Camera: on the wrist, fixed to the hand. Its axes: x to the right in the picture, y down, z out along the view.
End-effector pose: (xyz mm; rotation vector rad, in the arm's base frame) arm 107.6 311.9 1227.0 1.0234 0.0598 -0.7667
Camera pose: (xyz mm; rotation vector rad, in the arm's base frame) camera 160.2 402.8 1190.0 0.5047 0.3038 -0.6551
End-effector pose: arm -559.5 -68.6 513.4 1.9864 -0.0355 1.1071
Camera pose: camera -642.9 -14.2 563.2 1.4477 -0.2981 1.0224
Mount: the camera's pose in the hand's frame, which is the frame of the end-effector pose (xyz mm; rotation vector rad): 3.6 30.2 -107.1 -0.5671 0.0581 0.0119
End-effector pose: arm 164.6 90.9 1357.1 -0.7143 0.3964 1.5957
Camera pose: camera 158.3 21.4 1270.3 -1.1888 -0.0218 1.7152
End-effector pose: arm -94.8 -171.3 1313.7 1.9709 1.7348 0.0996
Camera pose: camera -107.2 -135.1 1418.2 1.5675 1.5120 0.5895
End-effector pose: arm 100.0 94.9 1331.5 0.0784 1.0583 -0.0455
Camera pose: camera 11.0 134.2 1277.4 -0.4290 1.0948 0.2689
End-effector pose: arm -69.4 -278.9 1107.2 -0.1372 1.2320 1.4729
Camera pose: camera -150.6 -348.1 1075.4 -0.5551 0.8297 1.8061
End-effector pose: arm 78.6 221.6 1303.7 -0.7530 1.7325 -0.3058
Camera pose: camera -32.0 223.3 1316.3 -1.1455 1.8981 0.1881
